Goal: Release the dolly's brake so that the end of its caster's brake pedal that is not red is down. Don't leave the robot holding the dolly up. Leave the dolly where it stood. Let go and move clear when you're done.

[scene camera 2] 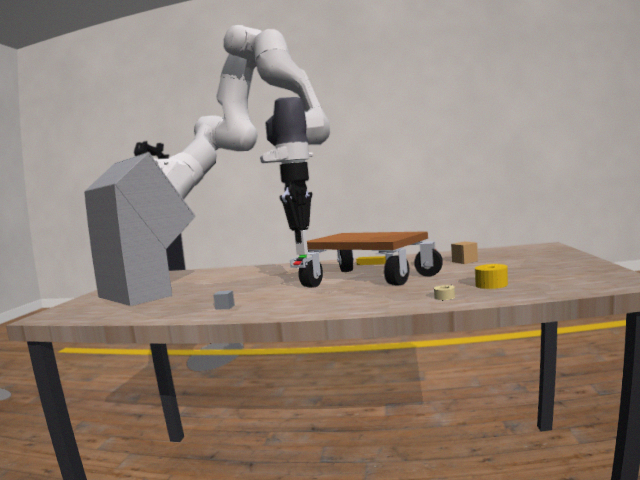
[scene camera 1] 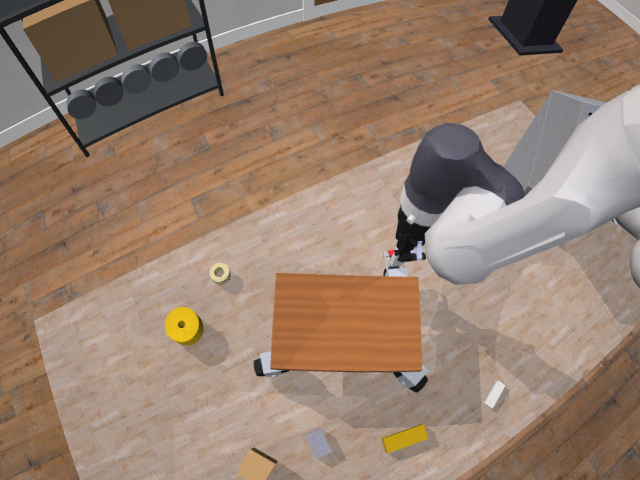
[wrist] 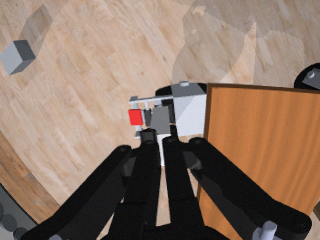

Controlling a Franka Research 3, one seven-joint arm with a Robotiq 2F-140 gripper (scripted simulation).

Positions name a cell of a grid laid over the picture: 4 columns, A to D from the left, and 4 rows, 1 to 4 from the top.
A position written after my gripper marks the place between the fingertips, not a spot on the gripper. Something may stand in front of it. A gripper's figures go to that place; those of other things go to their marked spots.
Labels:
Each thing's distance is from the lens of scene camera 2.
my gripper (scene camera 2: B3): 1.31 m
yellow cylinder (scene camera 2: D3): 1.18 m

